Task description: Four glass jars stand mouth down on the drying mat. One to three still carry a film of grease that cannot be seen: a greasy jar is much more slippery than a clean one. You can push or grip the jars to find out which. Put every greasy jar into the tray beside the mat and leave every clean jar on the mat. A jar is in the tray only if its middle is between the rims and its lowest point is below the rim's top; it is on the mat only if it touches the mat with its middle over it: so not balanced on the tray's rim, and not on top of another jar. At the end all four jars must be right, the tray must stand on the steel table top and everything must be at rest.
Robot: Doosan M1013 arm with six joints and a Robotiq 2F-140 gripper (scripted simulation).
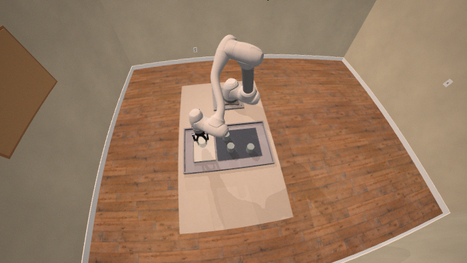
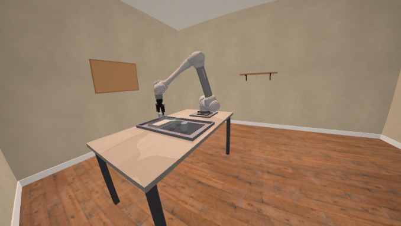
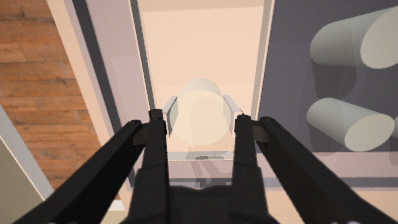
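The cream tray lies 100 mm below my hand. Also, from my hand: dark drying mat (30 mm behind, 320 mm to the left, 110 mm below); steel table top (220 mm to the left, 110 mm below).
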